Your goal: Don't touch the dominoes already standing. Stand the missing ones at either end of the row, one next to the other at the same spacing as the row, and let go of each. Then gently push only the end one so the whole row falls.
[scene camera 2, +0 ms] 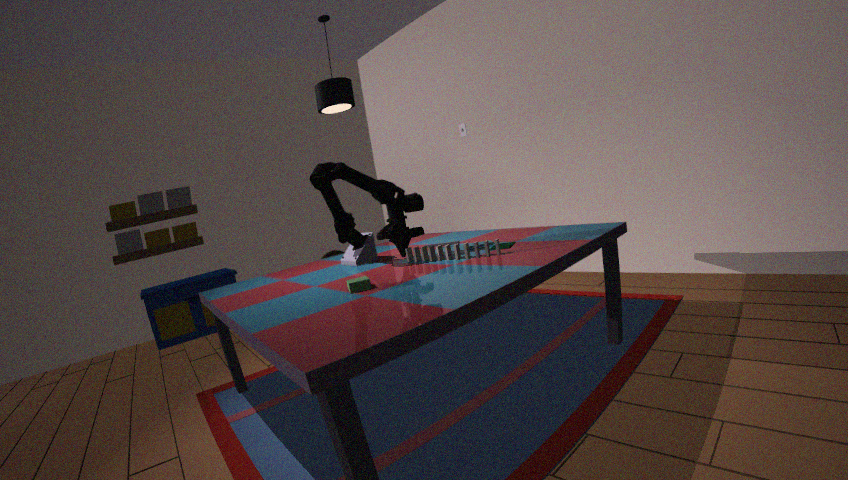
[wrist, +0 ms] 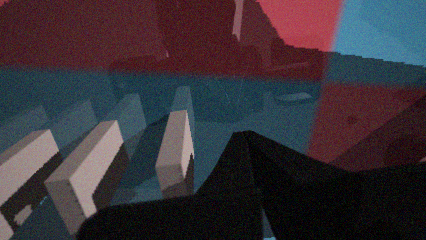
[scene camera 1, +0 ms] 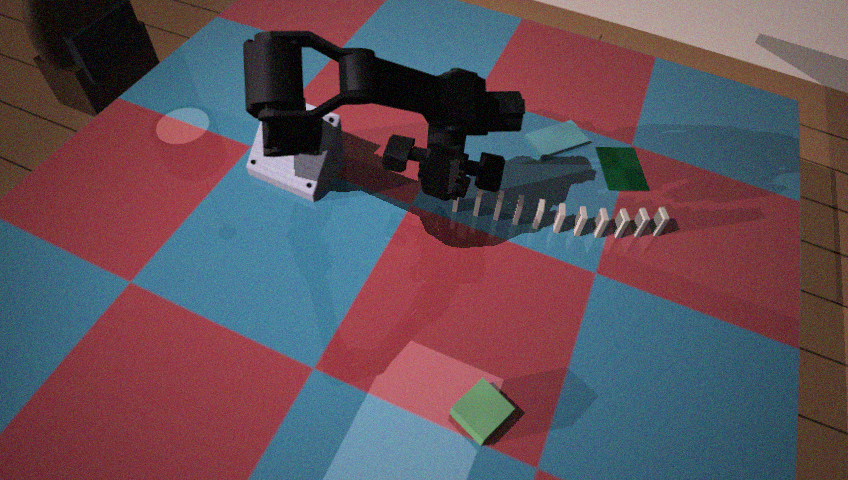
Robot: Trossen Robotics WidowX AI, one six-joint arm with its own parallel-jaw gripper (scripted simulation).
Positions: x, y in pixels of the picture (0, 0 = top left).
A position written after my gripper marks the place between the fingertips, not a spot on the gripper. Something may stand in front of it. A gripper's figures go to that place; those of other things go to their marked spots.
Labels:
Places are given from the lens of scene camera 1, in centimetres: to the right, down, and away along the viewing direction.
my gripper (scene camera 1: 440, 196): 3, -7, 91
light green block (scene camera 1: 482, 410): 8, 22, 68
dark green flat tile (scene camera 1: 620, 165): 37, -14, 99
light blue flat tile (scene camera 1: 560, 138): 26, -19, 102
The marked spots on the light blue flat tile and the light green block are 56 cm apart.

